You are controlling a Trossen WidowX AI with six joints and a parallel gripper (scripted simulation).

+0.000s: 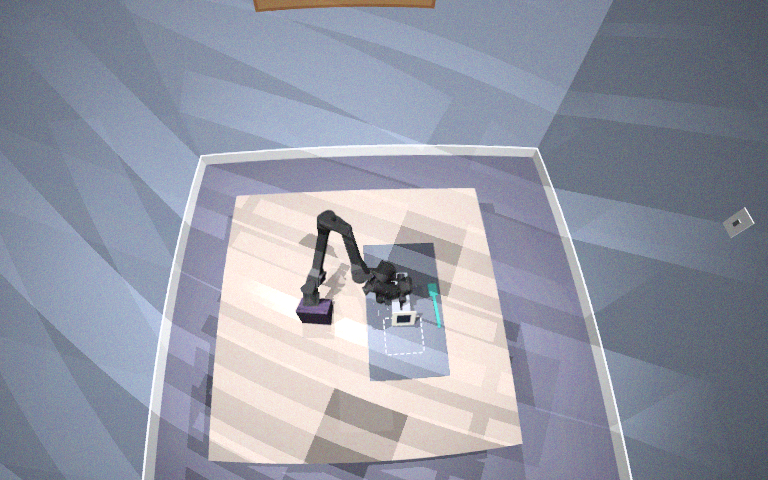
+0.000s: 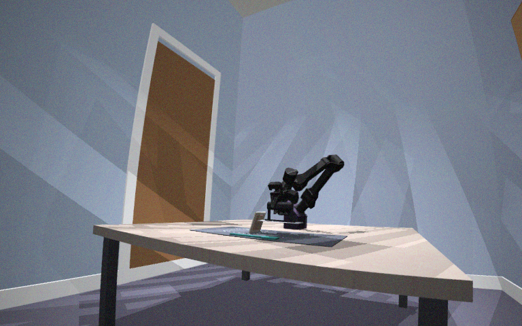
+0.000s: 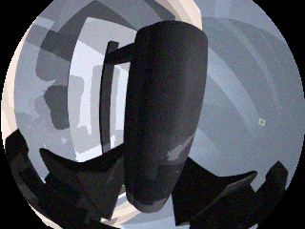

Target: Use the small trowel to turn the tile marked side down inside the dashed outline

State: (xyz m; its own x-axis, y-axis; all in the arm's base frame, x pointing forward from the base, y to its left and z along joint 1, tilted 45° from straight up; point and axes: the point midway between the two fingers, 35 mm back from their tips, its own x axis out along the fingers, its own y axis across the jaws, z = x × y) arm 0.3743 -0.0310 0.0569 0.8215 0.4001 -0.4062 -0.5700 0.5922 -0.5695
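The white tile lies 9 cm to the right of my gripper tip, 6 cm below it and 2 cm behind it. From my gripper tip the other things lie so: grey mat (12 cm below, 2 cm to the right); teal trowel (13 cm ahead, 10 cm below).
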